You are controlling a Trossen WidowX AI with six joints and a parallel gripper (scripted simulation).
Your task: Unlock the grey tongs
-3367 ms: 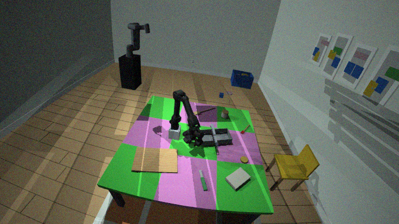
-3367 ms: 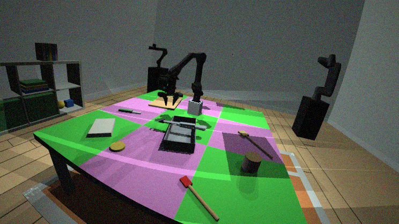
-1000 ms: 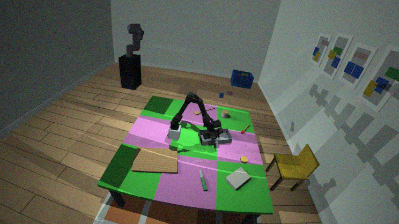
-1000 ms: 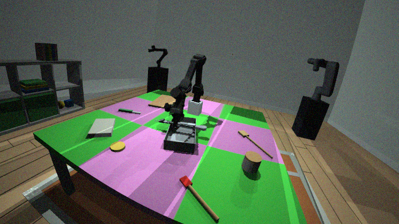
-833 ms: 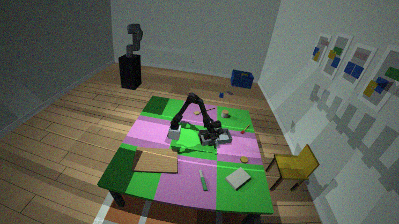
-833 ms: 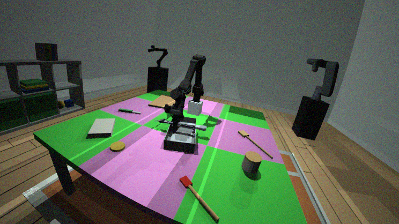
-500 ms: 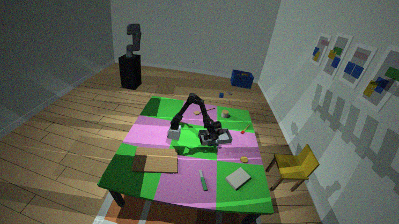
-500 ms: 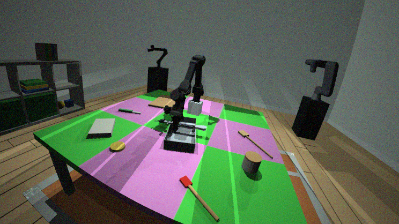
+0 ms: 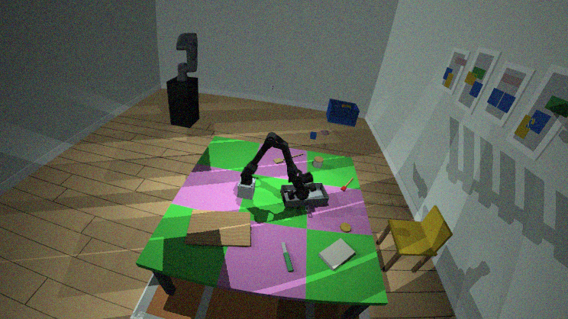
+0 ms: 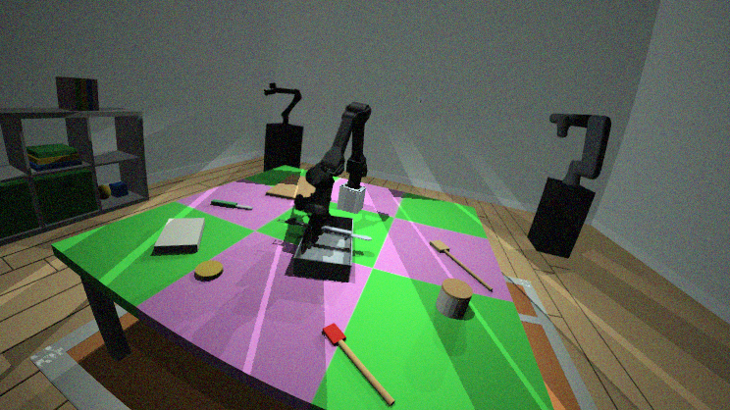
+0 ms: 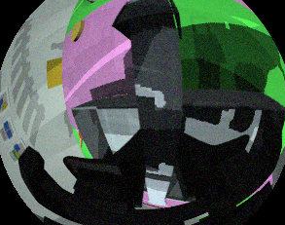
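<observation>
The dark roasting tin lies 40 mm to the left of my gripper tip, 10 mm below it and 10 mm behind it. From my gripper tip the other things lie so: lidded canister: 450 mm to the left, 90 mm ahead; yellow disc: 270 mm ahead, 170 mm to the right, 30 mm below; red-headed tool: 320 mm ahead, 240 mm to the left, 30 mm below.
</observation>
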